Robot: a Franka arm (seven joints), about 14 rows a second.
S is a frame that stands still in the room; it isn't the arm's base.
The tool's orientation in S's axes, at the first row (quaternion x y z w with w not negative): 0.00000 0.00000 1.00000 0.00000
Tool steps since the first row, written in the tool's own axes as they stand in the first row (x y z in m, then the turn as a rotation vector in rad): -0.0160 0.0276 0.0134 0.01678 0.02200 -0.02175; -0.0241 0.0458 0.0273 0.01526 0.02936 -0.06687; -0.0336 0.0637 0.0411 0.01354 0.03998 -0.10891; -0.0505 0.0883 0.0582 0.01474 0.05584 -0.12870; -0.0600 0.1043 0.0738 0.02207 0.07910 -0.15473
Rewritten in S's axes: 0.0160 -0.0276 0.0134 -0.01678 -0.02200 -0.02175; 0.0241 -0.0458 0.0273 -0.01526 -0.02936 -0.06687; 0.0336 -0.0637 0.0411 -0.01354 -0.03998 -0.10891; 0.0505 -0.0883 0.0582 -0.01474 -0.05584 -0.12870; 0.0600 -0.1043 0.0738 -0.02207 -0.07910 -0.15473
